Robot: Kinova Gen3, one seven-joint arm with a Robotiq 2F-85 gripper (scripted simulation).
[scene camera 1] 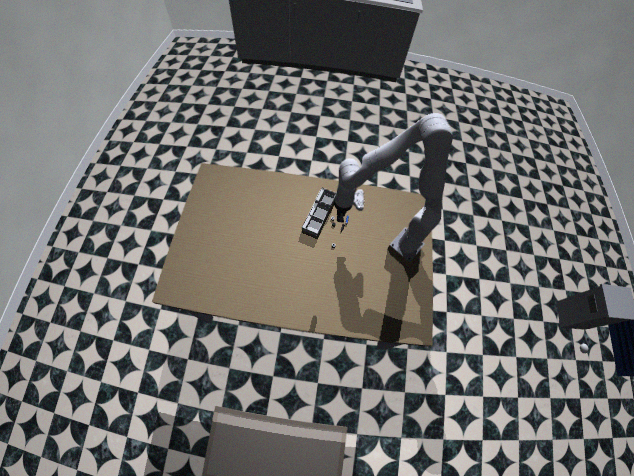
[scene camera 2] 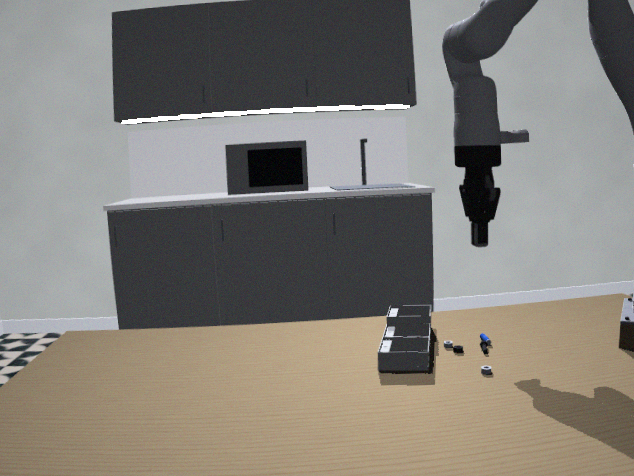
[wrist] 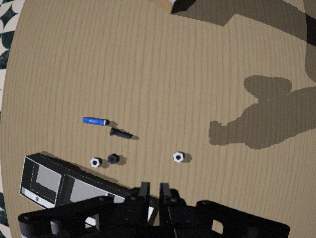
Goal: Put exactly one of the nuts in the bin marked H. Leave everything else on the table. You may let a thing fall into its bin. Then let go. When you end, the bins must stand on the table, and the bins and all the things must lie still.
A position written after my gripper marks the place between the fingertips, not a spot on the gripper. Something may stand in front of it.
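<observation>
My gripper (scene camera 2: 479, 246) in sight. Gripper (wrist: 154, 193) visible too.
</observation>
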